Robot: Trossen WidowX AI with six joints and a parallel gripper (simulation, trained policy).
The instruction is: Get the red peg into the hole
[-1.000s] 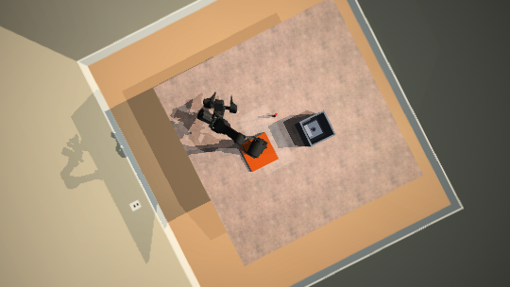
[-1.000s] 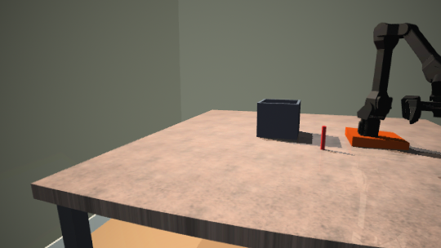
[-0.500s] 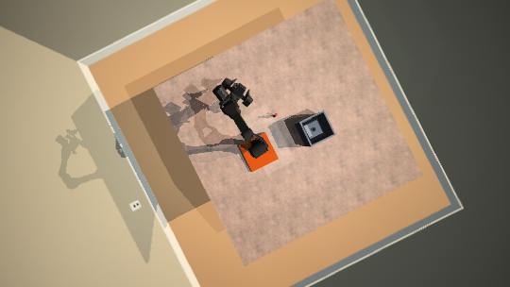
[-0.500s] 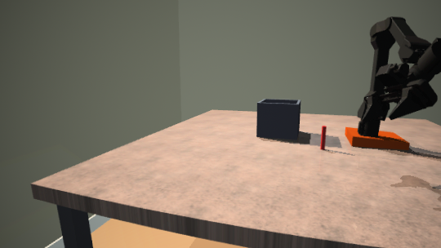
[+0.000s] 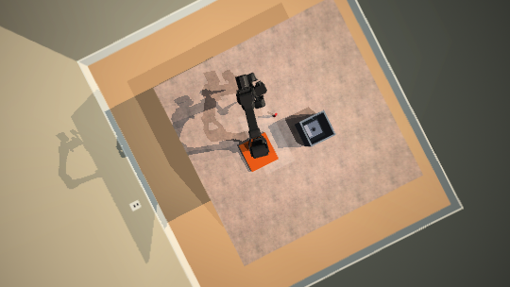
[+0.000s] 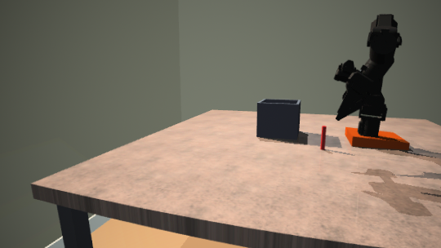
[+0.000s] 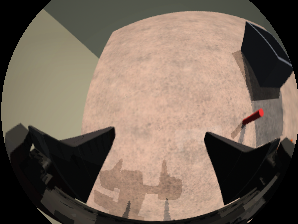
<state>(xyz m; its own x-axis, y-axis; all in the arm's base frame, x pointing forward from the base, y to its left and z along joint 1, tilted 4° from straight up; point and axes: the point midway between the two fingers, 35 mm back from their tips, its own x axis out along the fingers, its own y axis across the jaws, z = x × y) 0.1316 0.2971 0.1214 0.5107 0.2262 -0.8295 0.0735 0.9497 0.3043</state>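
The red peg is 170 mm to the right of my gripper tip, 100 mm below it and 20 mm ahead of it. Also, from my gripper tip: grey plate 360 mm to the right, 190 mm ahead, 100 mm below.
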